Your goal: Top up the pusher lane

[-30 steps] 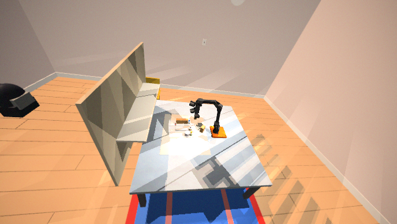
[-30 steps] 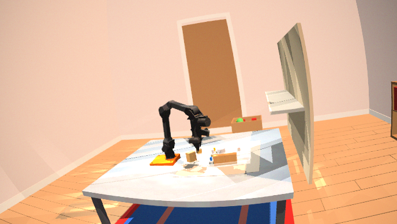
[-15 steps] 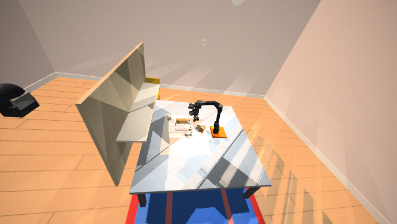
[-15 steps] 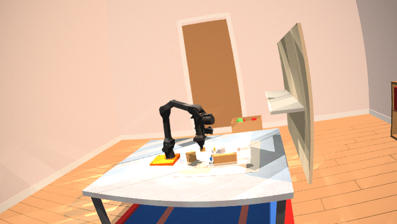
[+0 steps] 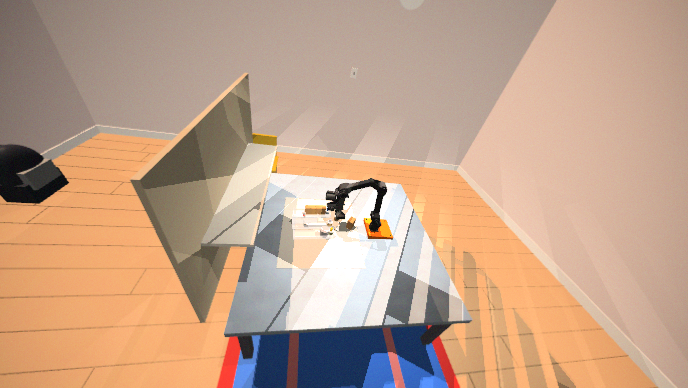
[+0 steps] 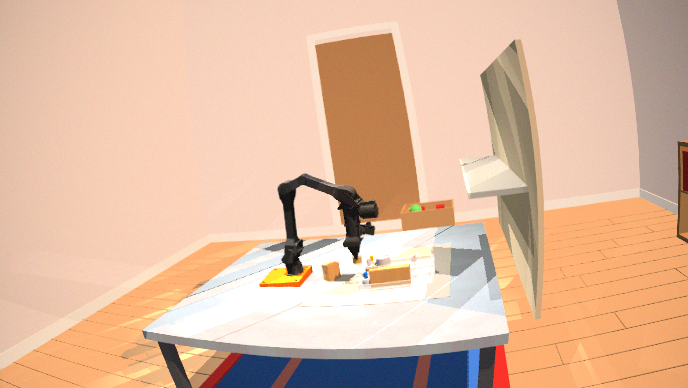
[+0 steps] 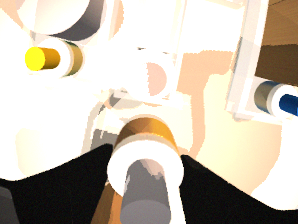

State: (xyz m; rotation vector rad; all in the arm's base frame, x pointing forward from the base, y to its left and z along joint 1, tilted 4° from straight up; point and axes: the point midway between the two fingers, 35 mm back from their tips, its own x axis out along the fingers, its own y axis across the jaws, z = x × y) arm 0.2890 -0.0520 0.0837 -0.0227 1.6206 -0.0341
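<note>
Right now the small brown box is 120 mm behind my gripper tip, 10 mm to the left of it and 50 mm below it. From my gripper tip the other things lie so: shelf 550 mm ahead, 10 mm to the right, 280 mm above; then clear lane unit 190 mm ahead, 20 mm to the right, 70 mm below.
</note>
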